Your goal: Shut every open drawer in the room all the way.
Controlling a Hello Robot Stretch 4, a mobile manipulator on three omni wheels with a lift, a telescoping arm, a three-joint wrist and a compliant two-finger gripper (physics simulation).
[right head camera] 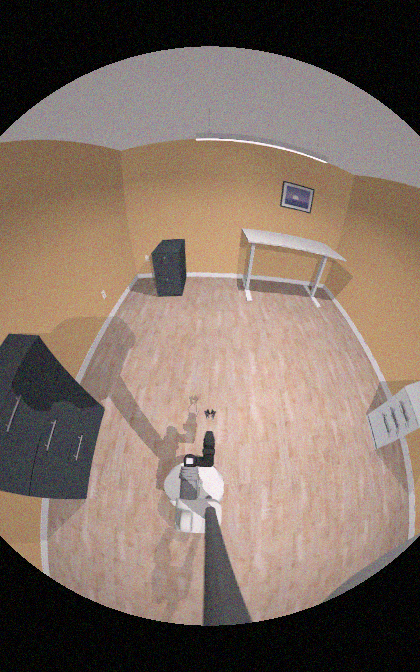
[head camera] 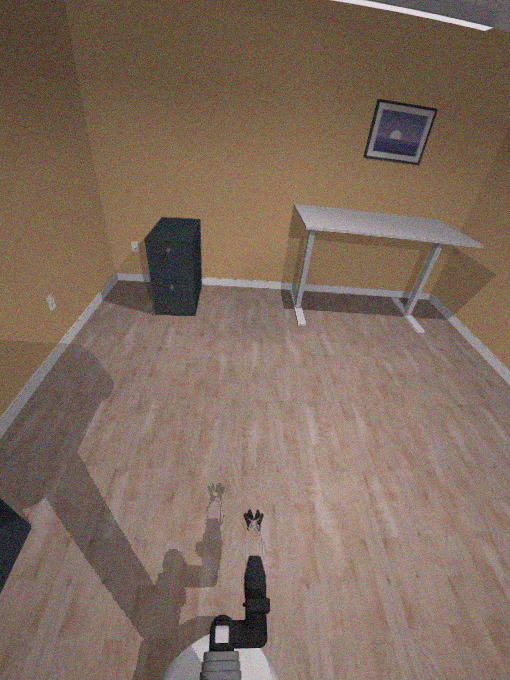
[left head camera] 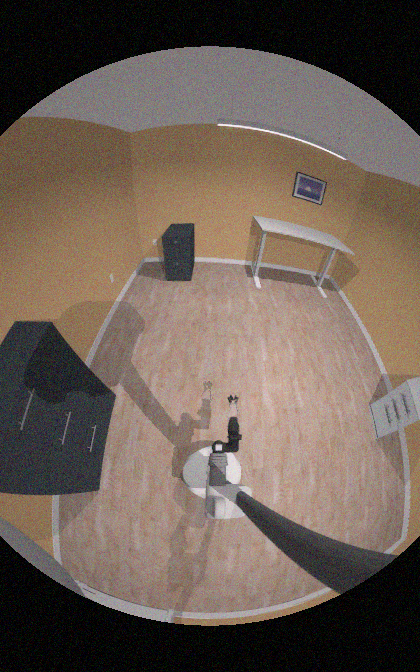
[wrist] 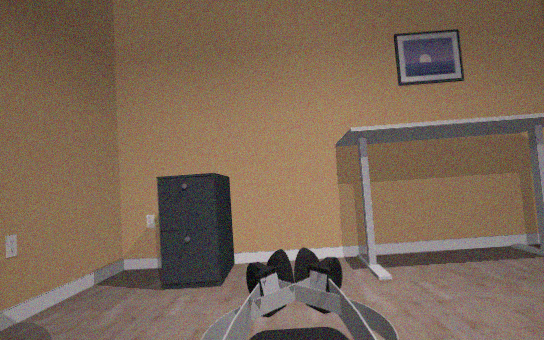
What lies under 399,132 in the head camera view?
A framed picture.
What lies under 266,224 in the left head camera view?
A white table.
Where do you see a white table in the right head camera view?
254,236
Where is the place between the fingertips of my gripper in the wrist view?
293,269
